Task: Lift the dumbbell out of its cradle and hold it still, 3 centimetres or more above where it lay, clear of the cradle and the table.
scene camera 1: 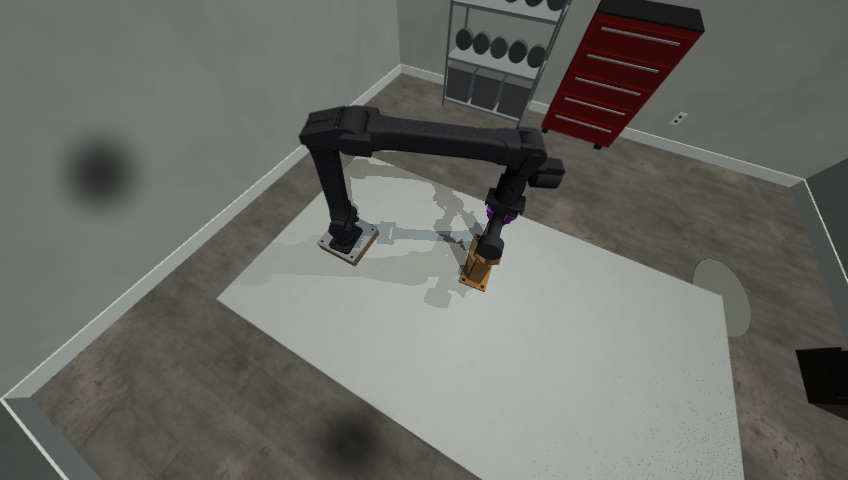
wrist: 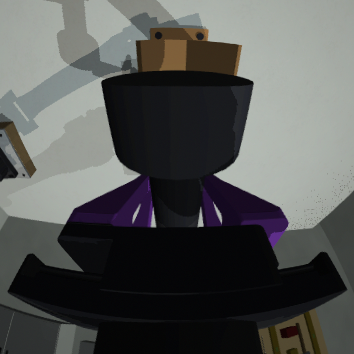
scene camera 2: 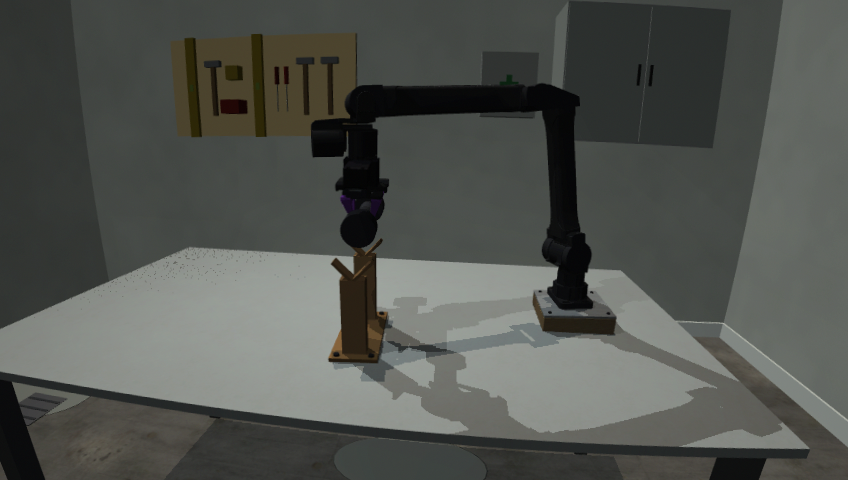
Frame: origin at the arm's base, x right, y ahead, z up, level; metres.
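Seen in the pictures: gripper, between the fingertips: point(scene camera 1: 495, 223); arm's base, origin of its link: point(scene camera 1: 346, 238) point(scene camera 2: 568, 299).
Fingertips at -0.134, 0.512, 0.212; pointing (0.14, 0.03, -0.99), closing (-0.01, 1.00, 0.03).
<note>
Pixels of each thing's middle, then the offset from my fingertips to it, as dx, dy, dz. Level surfaces: height alone.
- black dumbbell, middle of its body: point(wrist: 176, 212) point(scene camera 2: 364, 216) point(scene camera 1: 495, 226) +0.024, +0.000, +0.019
- brown wooden cradle, middle of its body: point(wrist: 179, 108) point(scene camera 2: 360, 293) point(scene camera 1: 486, 249) +0.006, +0.010, -0.152
- white table, height of its surface: dz -0.256
The black dumbbell point(scene camera 1: 490, 247) point(scene camera 2: 358, 229) point(wrist: 177, 130) hangs in my gripper point(scene camera 1: 500, 216) point(scene camera 2: 364, 206) point(wrist: 176, 174), whose purple fingers are shut on its handle. The near round head faces the camera in the scene camera 2 view; the far head is mostly hidden behind the fingers. The brown wooden cradle point(scene camera 1: 477, 270) point(scene camera 2: 354, 315) point(wrist: 175, 57) stands on the table, with two posts topped by V-shaped rests. The dumbbell is above the cradle and roughly lined up over it. In the scene camera 2 view a gap shows between the near head and the near V; clearance at the far V is hard to tell.
The cradle's base plate is on the white table point(scene camera 1: 565, 356) point(scene camera 2: 208, 333). The arm's base block point(scene camera 1: 357, 252) point(scene camera 2: 577, 324) stands on the same table, to the right in the scene camera 2 view. A red drawer cabinet point(scene camera 1: 618, 71) and a shelf rack stand beyond the table.
</note>
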